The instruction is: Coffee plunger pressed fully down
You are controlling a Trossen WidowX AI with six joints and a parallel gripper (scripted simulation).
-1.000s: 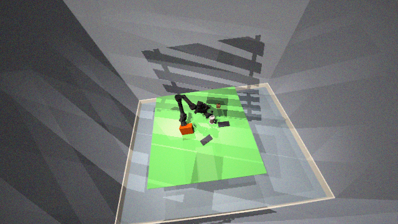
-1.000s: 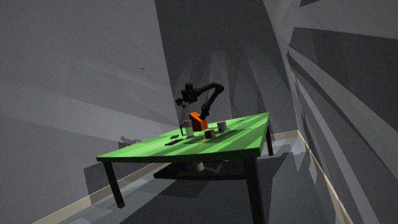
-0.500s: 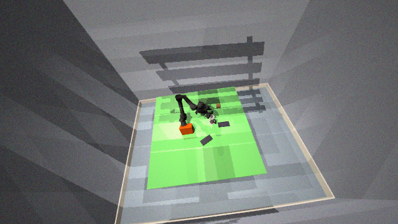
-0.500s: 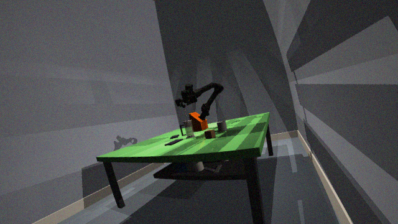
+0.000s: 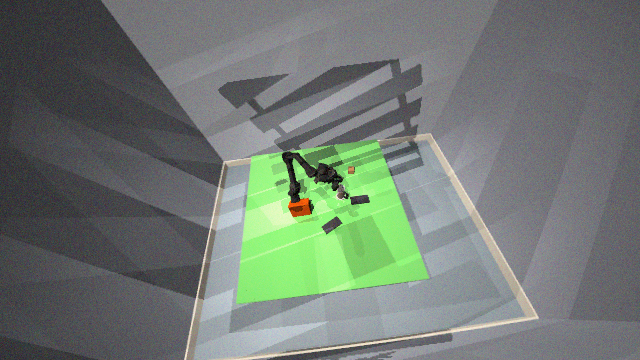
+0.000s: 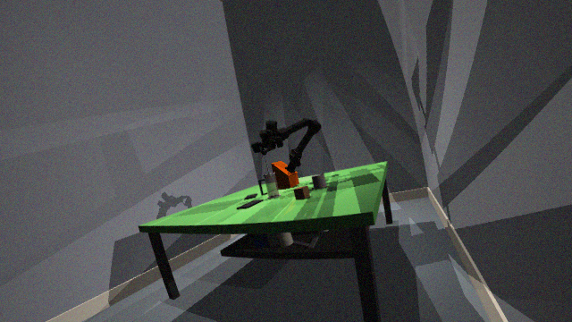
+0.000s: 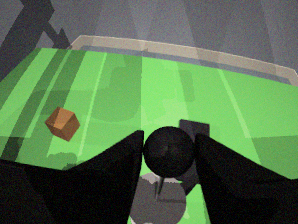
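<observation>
Now: the coffee press 130 mm below my gripper tip and 10 mm to the right of it. The rest, counted from my gripper tip: brown block: 240 mm to the left, 230 mm below, 130 mm ahead.
</observation>
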